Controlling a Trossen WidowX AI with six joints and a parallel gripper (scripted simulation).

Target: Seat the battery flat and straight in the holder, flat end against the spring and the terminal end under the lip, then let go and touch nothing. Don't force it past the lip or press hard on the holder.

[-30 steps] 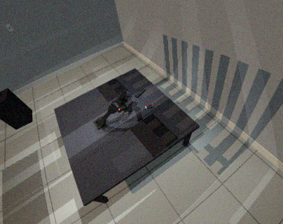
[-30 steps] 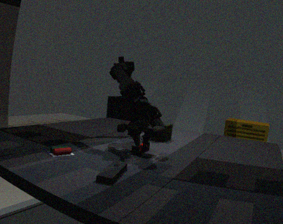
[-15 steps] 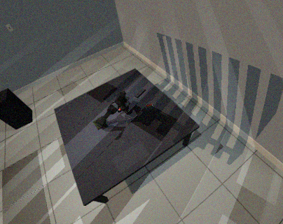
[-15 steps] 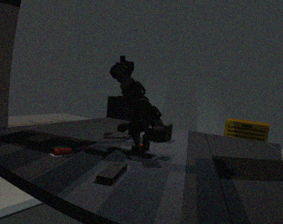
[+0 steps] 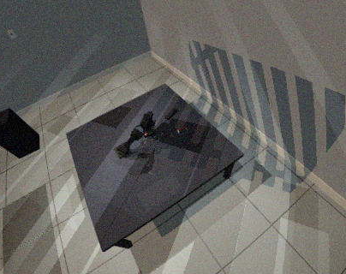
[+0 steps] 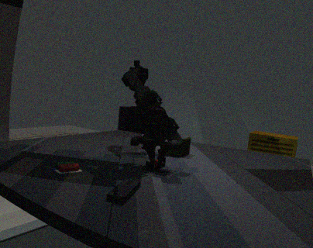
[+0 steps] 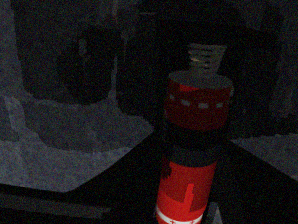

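The battery lies 10 mm above my gripper tip. The rest, counted from my gripper tip: dark block (310 mm ahead, 100 mm to the left, 10 mm above).
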